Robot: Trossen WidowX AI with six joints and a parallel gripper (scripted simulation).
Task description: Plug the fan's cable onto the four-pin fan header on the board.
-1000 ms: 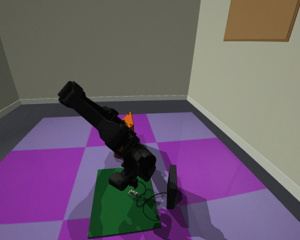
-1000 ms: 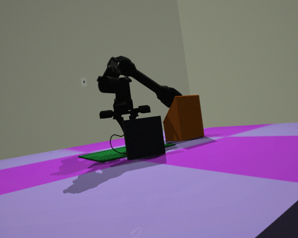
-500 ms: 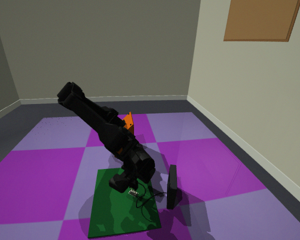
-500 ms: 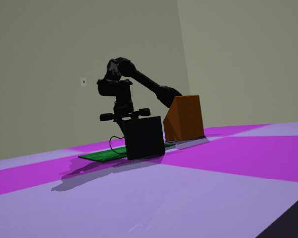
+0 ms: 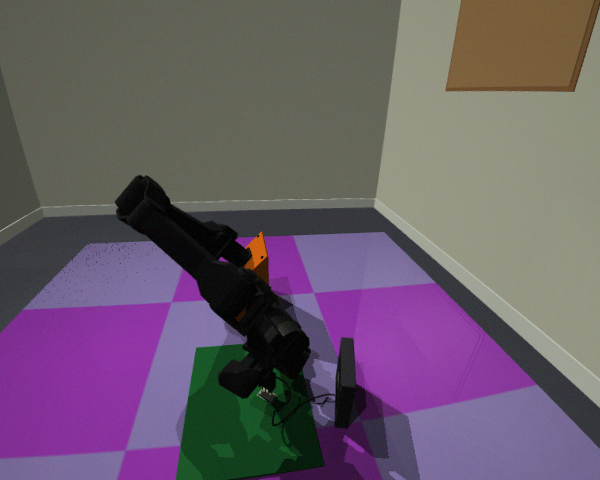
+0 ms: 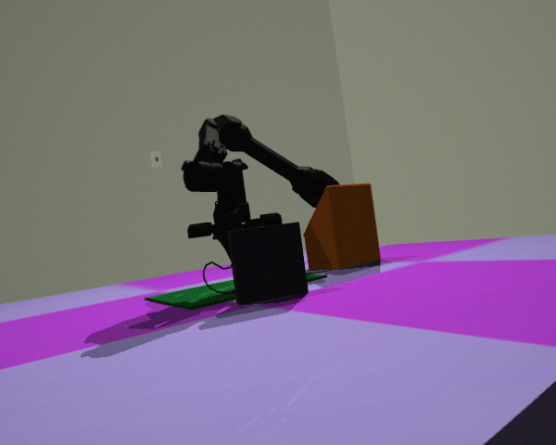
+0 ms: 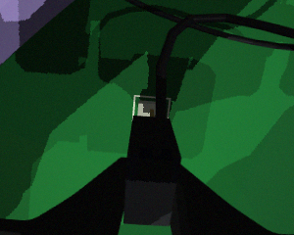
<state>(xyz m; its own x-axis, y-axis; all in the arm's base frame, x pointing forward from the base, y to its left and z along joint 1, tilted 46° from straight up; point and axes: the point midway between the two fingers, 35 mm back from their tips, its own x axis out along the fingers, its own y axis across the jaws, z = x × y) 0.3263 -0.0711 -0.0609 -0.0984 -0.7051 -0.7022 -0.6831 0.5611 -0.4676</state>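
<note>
Right now the black plug is 10 mm above my gripper tip. From my gripper tip the other things lie so: black fan: 50 mm ahead, 140 mm to the left, 20 mm above; green board: 30 mm to the right, 60 mm below; white four-pin header: 40 mm below.
</note>
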